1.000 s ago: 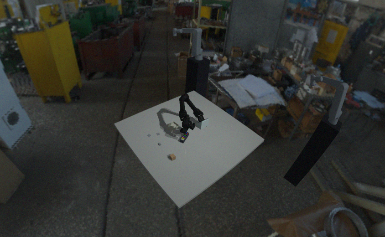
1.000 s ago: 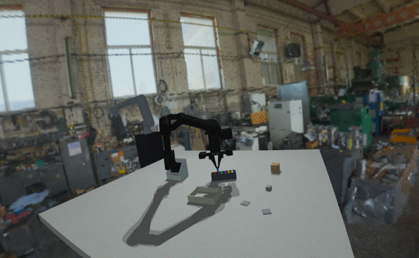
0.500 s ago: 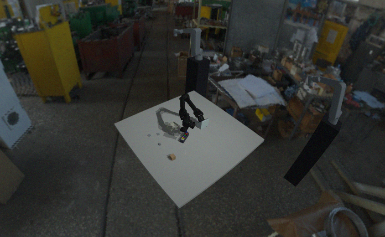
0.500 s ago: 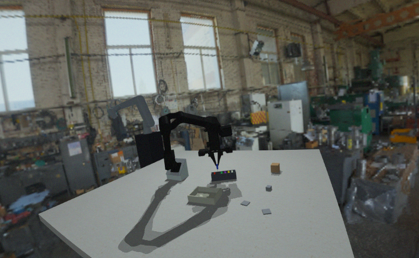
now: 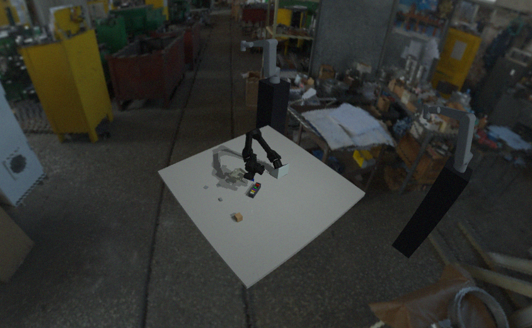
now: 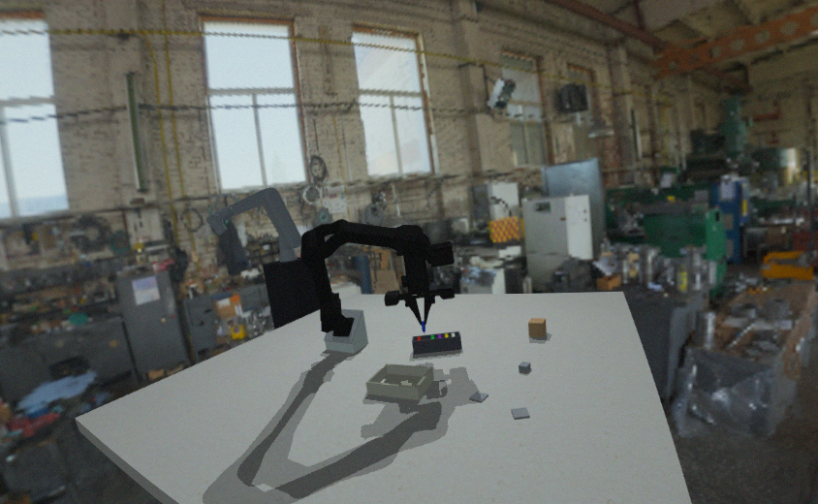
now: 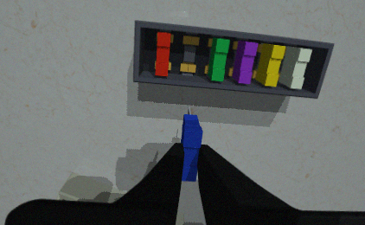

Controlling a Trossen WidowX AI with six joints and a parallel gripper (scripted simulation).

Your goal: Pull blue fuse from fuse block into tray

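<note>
My gripper tip is 170 mm to the left of the beige tray, 90 mm above it and 10 mm short of it. From my gripper tip the other things lie so: blue fuse 10 mm below; then brown cube 280 mm ahead, 190 mm to the left, 70 mm below.
</note>
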